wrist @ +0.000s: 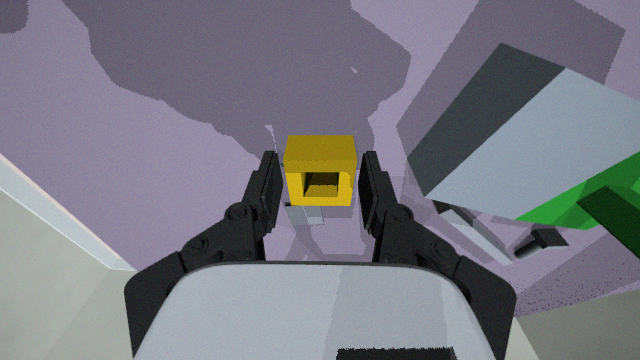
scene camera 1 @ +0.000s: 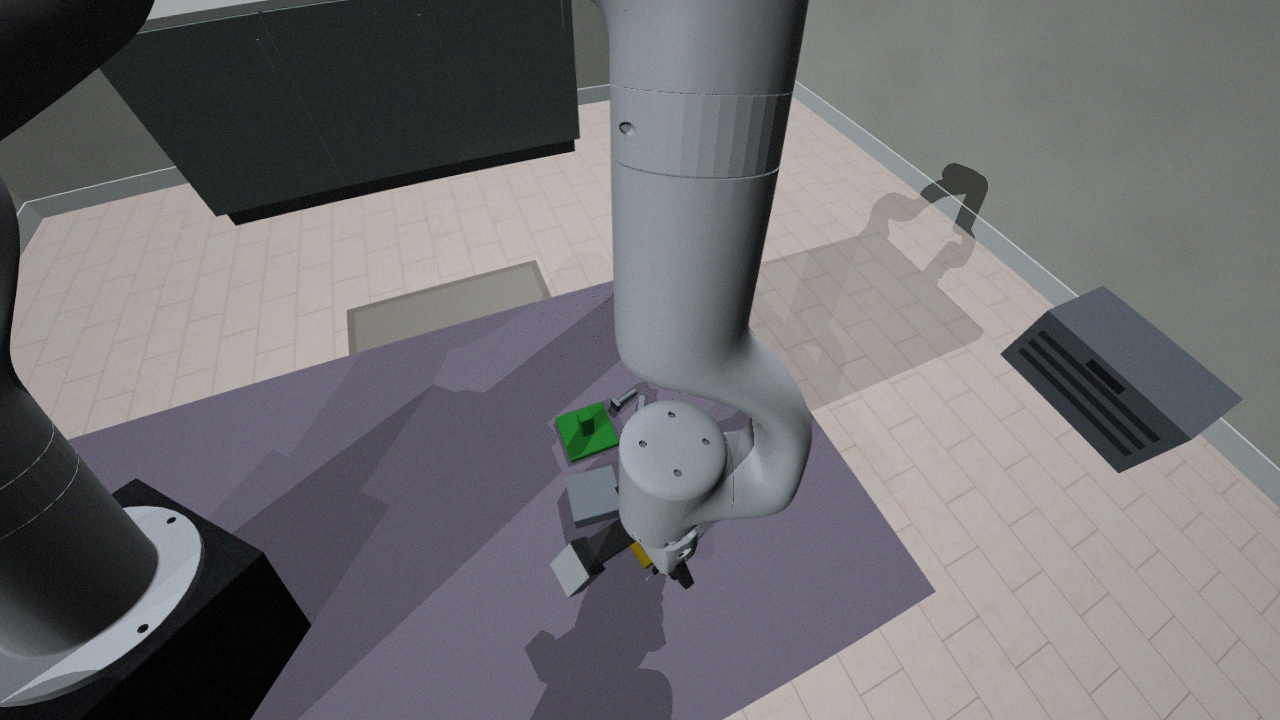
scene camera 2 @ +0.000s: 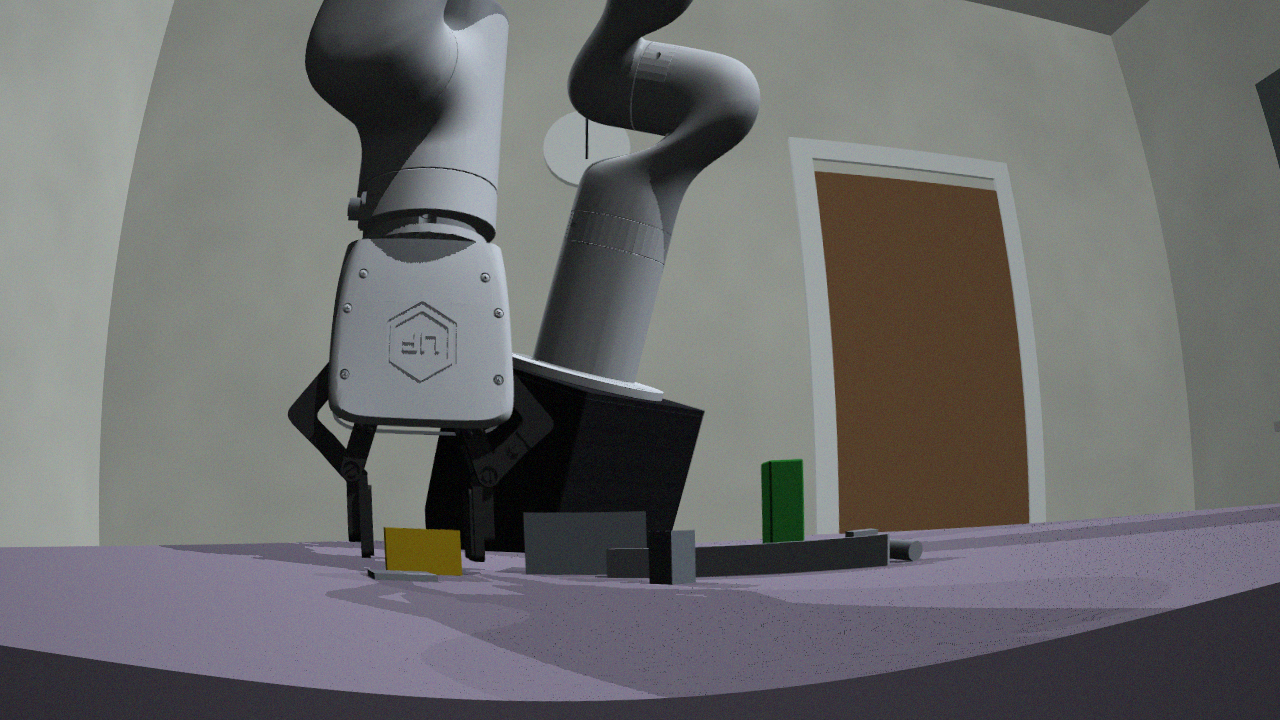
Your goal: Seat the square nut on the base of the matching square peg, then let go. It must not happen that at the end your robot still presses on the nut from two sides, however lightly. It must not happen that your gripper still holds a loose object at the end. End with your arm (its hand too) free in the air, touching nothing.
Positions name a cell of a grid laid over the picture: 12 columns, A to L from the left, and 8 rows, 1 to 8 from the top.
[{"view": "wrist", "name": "gripper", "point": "G4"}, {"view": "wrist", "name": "grey block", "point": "J3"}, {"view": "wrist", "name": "bolt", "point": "K6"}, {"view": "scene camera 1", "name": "gripper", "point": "G7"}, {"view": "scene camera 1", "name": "grey block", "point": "F6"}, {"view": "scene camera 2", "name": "gripper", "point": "D7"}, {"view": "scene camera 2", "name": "long grey bar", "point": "I7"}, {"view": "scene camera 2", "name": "bolt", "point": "I7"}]
